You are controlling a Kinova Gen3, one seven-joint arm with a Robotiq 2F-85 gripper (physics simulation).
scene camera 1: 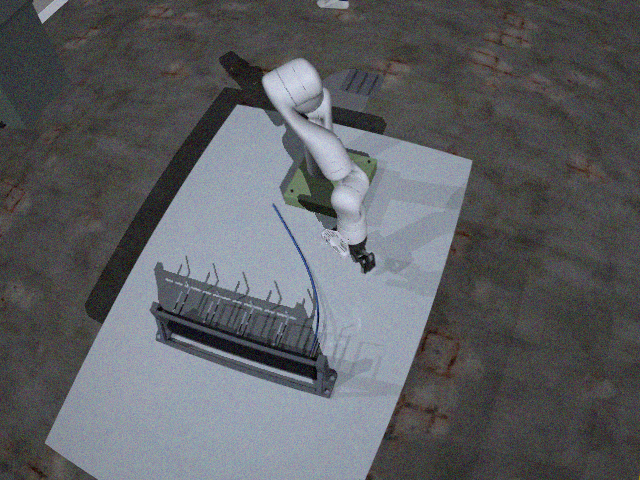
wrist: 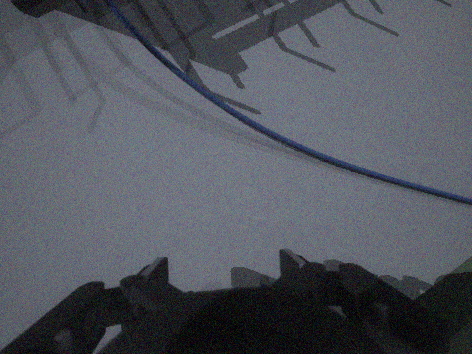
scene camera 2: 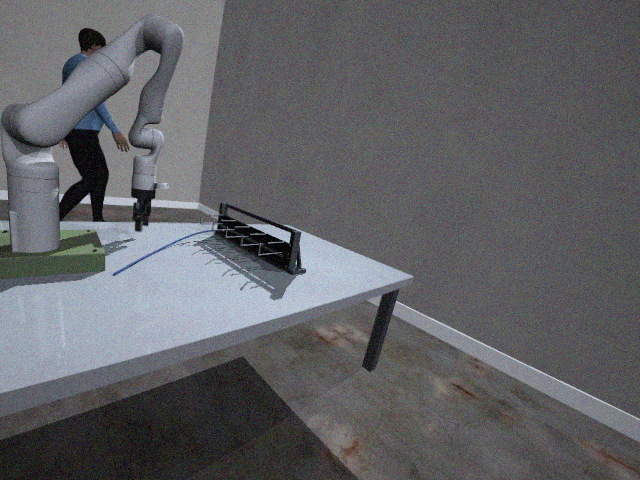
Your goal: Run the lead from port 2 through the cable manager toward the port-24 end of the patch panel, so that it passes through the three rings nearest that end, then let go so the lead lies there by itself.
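Note:
The blue lead [scene camera 1: 293,237] [scene camera 2: 155,251] [wrist: 300,146] leaves the right end of the patch panel [scene camera 1: 242,349] [scene camera 2: 295,251] in the first scene view. It curves over the table towards the robot base, its free end beside the green plate. The cable manager's thin wire rings [scene camera 2: 271,253] stick out from the panel's robot-facing side. The lead runs away from most of them; whether it passes through the ring at its own end is too small to tell. Port numbers are not readable. My gripper [scene camera 1: 367,265] [scene camera 2: 141,225] [wrist: 225,266] is open and empty, pointing down above the table, apart from the lead.
The arm stands on a green base plate [scene camera 1: 370,166] [scene camera 2: 51,266] on the white table [scene camera 1: 206,428] [scene camera 2: 129,330]. Shadows of the panel and rings fall on the table. A person [scene camera 2: 88,121] in a blue top stands behind the arm in the second scene view.

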